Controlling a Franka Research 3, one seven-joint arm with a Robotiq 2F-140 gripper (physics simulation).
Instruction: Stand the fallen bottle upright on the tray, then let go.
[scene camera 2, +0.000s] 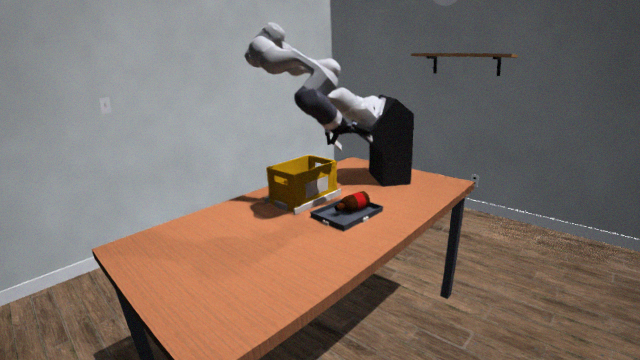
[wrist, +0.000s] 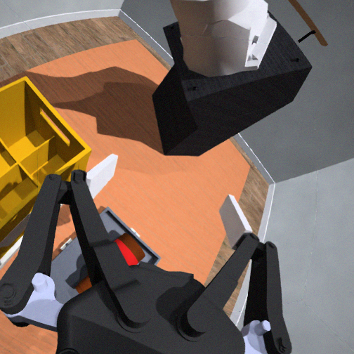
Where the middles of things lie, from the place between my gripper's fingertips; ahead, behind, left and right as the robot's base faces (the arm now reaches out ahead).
Now: hand 23 cm above the brown bottle (wrist: 132, 252), 13 cm short of it and 4 cm to the right of it.
